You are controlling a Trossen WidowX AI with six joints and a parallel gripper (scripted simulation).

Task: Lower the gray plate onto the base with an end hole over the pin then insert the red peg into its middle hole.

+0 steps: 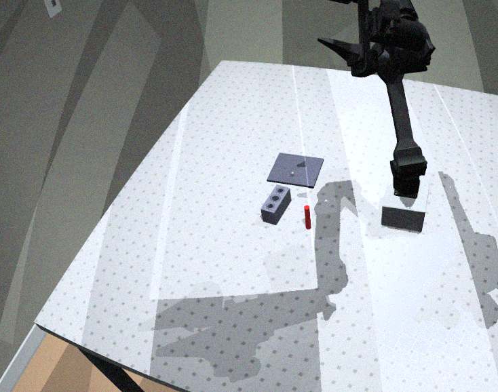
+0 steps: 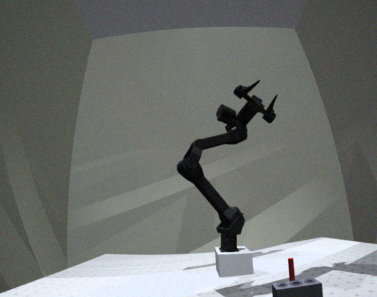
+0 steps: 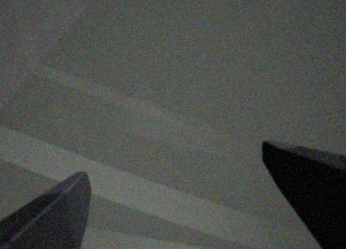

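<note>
My gripper tip is now 600 mm above the gray plate, 190 mm short of it and 90 mm to the left of it. From my gripper tip the other things lie so: red peg: 600 mm below, 90 mm ahead, 60 mm to the right.
</note>
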